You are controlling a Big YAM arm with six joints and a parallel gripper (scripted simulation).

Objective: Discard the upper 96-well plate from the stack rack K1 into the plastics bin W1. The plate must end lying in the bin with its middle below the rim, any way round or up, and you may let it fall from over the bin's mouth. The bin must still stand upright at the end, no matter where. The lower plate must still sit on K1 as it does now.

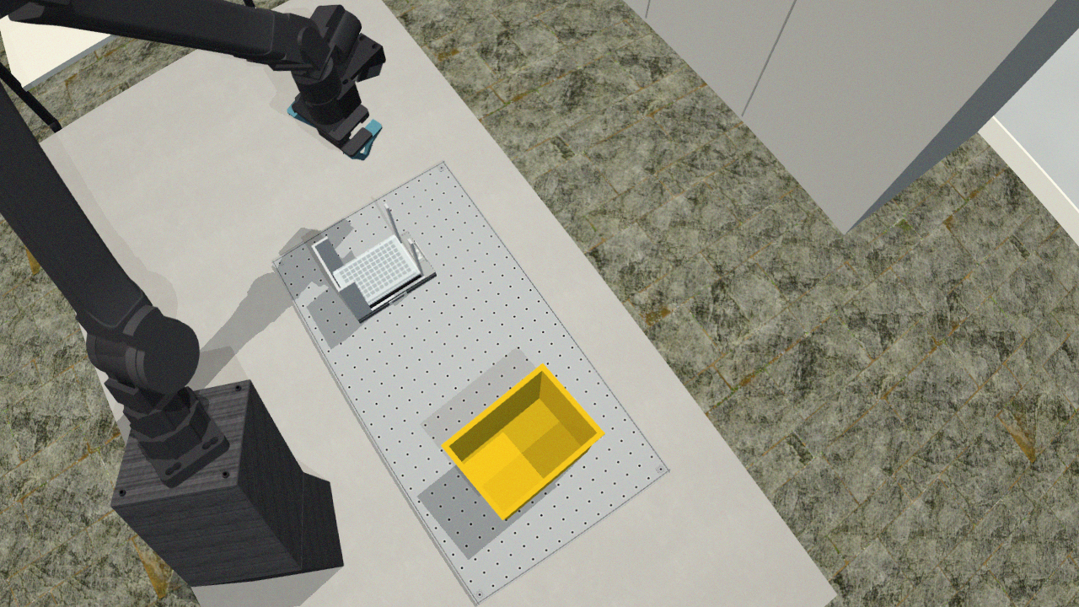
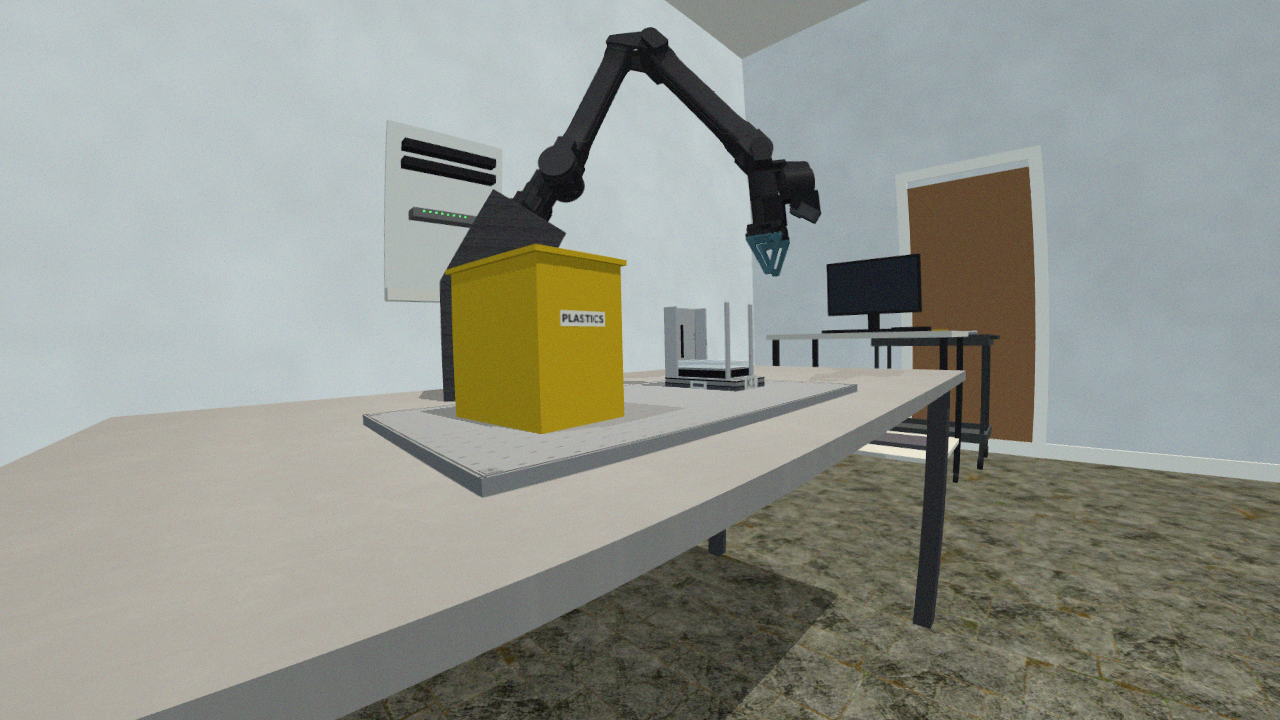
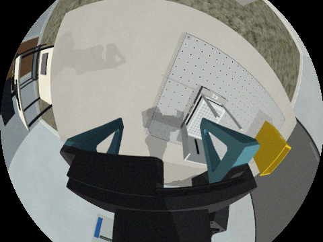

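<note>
The white 96-well plate is 180 mm below my hand, 130 mm to the right of it and 80 mm behind it. The rest, counted from my hand: yellow plastics bin W1: 530 mm to the right, 130 mm below, 100 mm behind; then black plate: 190 mm below, 130 mm to the right, 80 mm behind.
</note>
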